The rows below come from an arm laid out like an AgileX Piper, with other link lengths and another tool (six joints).
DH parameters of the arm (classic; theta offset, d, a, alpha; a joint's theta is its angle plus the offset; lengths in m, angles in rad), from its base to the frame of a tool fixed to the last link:
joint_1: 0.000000 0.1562 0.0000 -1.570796
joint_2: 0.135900 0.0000 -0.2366 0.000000
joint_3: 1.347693 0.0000 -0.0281 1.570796
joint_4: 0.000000 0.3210 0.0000 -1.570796
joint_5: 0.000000 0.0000 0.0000 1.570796
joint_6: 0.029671 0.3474 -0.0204 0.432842
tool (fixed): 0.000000 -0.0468 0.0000 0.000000
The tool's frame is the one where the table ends.
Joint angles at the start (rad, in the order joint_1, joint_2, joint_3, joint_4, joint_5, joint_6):
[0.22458, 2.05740, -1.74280, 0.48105, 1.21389, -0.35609]
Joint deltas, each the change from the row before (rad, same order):
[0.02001, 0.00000, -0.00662, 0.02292, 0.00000, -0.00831]
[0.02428, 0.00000, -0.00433, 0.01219, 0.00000, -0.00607]
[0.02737, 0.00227, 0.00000, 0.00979, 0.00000, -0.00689]
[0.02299, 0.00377, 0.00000, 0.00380, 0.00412, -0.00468]
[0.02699, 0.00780, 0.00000, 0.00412, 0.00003, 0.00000]
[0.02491, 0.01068, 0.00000, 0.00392, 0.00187, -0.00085]
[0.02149, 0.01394, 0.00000, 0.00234, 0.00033, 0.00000]
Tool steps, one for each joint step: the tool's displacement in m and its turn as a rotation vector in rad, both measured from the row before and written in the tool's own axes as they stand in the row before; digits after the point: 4 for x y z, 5 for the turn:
[-0.0028, 0.0158, -0.0057, -0.02419, -0.01304, -0.01699]
[-0.0005, 0.0158, -0.0034, -0.01622, -0.00816, -0.02378]
[0.0023, 0.0171, -0.0007, -0.01583, -0.00141, -0.02820]
[0.0039, 0.0137, 0.0009, -0.01103, 0.00538, -0.02617]
[0.0039, 0.0155, 0.0030, -0.01129, 0.00801, -0.02379]
[0.0050, 0.0144, 0.0044, -0.01139, 0.01216, -0.02317]
[0.0052, 0.0120, 0.0063, -0.00882, 0.01464, -0.01897]

